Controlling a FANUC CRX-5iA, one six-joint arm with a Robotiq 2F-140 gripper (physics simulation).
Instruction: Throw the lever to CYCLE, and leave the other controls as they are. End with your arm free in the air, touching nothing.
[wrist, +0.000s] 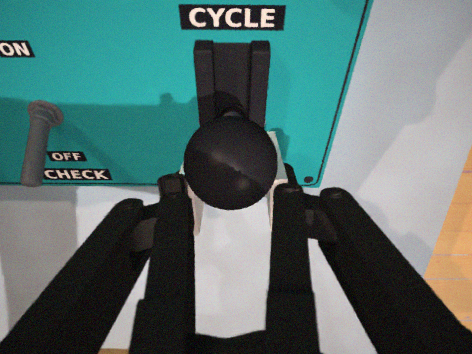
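Frame: origin at the arm's base, x ahead, y left, z up, level; centimetres.
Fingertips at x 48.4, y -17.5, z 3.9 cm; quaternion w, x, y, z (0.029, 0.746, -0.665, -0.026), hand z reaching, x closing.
Offsets run from my fingertips to a thing's top centre. "spot": to the spot under its first point. Level surfaces: height alone.
The lever's round black knob {dy +0.3, dx +2.2, dz +8.3 cm} (230, 163) is in the middle of the wrist view, in front of the lower part of its dark slotted bracket {spot: dy +0.4, dx +4.8, dz -1.0 cm} (232, 70). The white-on-black CYCLE label {spot: dy +0.5, dx +7.7, dz +0.0 cm} (232, 18) is on the panel above the bracket's top end. My gripper (234, 154) is shut on the knob, one pale finger pad at its left side and one at its right. The knob hides most of the lever's shaft and parts of the pads.
The teal panel {dz -0.9 cm} (125, 60) carries a grey toggle switch {dy +12.2, dx -0.4, dz +1.9 cm} (36, 150) at the left, pointing down beside the OFF {dy +12.1, dx -2.6, dz -3.3 cm} (66, 156) and CHECK {dy +12.0, dx -4.5, dz -3.9 cm} (76, 174) labels. An ON label {spot: dy +12.3, dx +5.5, dz -0.6 cm} (16, 49) is at the upper left. Wooden floor (452, 240) shows at the right.
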